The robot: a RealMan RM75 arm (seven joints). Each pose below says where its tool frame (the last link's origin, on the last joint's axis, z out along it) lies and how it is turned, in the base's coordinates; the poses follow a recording.
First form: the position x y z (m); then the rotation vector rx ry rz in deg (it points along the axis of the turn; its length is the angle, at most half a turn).
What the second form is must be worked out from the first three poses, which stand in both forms.
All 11 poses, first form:
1: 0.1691 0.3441 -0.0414 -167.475 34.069 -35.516
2: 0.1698 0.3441 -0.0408 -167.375 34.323 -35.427
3: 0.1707 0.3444 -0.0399 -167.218 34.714 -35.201
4: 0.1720 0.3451 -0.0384 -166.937 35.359 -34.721
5: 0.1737 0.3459 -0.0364 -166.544 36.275 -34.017
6: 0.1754 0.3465 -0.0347 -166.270 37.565 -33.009
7: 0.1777 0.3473 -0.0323 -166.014 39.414 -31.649
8: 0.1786 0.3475 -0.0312 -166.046 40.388 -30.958
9: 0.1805 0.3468 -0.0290 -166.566 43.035 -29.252
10: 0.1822 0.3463 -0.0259 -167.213 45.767 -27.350
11: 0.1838 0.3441 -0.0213 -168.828 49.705 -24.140
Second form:
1: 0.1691 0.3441 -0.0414 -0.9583 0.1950 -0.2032 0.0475
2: 0.1698 0.3441 -0.0408 -0.9581 0.1965 -0.2028 0.0480
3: 0.1707 0.3444 -0.0399 -0.9578 0.1988 -0.2016 0.0491
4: 0.1720 0.3451 -0.0384 -0.9574 0.2028 -0.1991 0.0511
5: 0.1737 0.3459 -0.0364 -0.9568 0.2084 -0.1954 0.0540
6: 0.1754 0.3465 -0.0347 -0.9561 0.2160 -0.1898 0.0556
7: 0.1777 0.3473 -0.0323 -0.9551 0.2268 -0.1821 0.0564
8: 0.1786 0.3475 -0.0312 -0.9546 0.2322 -0.1780 0.0552
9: 0.1805 0.3468 -0.0290 -0.9534 0.2463 -0.1674 0.0479
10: 0.1822 0.3463 -0.0259 -0.9520 0.2606 -0.1557 0.0392
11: 0.1838 0.3441 -0.0213 -0.9502 0.2797 -0.1359 0.0206
